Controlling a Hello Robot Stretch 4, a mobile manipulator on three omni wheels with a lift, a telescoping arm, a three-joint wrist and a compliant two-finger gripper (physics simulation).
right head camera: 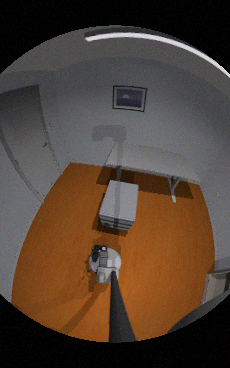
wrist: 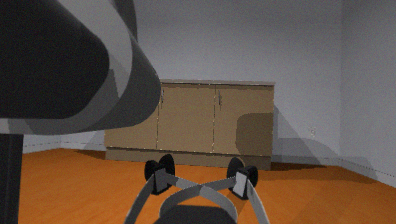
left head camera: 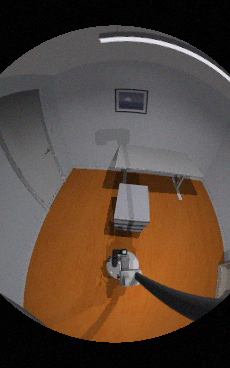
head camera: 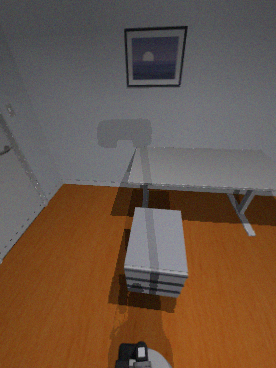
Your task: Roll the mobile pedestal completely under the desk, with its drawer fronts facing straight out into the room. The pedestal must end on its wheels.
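The grey mobile pedestal [head camera: 157,237] [left head camera: 133,202] [right head camera: 120,199] stands upright in front of the desk's left end, outside the desk's footprint. Its drawer fronts face my base, away from the desk; its wheels are not visible. The desk [head camera: 200,167] [left head camera: 160,160] [right head camera: 150,157] has a pale top and grey legs and stands along the far wall. My gripper [wrist: 201,168] is open and empty in the wrist view, its two fingertips well apart. It points away from the pedestal, which does not show in the wrist view.
My round base [left head camera: 131,261] [right head camera: 114,260] stands in front of the pedestal's drawer side. A door [left head camera: 30,135] [right head camera: 25,130] is at the left. A framed picture [head camera: 156,57] hangs above the desk. A wooden cabinet [wrist: 187,117] stands against a wall in the wrist view.
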